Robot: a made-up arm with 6 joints.
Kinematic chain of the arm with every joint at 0, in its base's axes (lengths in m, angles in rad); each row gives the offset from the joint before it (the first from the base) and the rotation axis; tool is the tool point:
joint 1: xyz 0 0 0.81 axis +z
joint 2: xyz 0.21 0 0 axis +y
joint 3: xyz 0 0 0.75 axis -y
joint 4: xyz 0 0 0.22 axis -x
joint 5: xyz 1.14 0 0 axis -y
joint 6: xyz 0.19 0 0 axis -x
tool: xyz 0 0 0
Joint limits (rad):
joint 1: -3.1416..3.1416
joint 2: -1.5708..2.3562
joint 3: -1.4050..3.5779
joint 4: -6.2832..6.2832
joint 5: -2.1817..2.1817
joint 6: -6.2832..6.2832
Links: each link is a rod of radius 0.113 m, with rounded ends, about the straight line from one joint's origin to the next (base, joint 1, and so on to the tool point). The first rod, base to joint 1, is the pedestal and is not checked.
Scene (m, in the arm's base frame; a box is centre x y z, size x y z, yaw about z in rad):
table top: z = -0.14
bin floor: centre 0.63 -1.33 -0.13 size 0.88 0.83 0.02 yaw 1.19
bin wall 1: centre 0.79 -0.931 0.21 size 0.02 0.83 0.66 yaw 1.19
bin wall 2: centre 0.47 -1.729 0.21 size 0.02 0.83 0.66 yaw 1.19
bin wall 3: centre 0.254 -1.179 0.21 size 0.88 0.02 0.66 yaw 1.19
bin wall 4: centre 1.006 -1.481 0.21 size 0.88 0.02 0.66 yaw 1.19
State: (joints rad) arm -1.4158 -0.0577 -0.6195 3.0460 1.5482 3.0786
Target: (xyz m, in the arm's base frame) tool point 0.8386 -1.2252 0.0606
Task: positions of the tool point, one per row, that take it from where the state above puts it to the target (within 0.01 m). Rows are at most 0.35 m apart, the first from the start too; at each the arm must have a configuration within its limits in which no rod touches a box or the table.
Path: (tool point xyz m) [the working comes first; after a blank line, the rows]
Joints at the target: -0.9893 1.1234 0.0170 2.9758 1.0887 3.0786
Straight joint move there: clear.

1: 0.3570 -1.2513 0.8148
2: 0.5324 -1.3130 0.6018
3: 0.7010 -1.3061 0.3456
4: 0.8386 -1.2252 0.0606

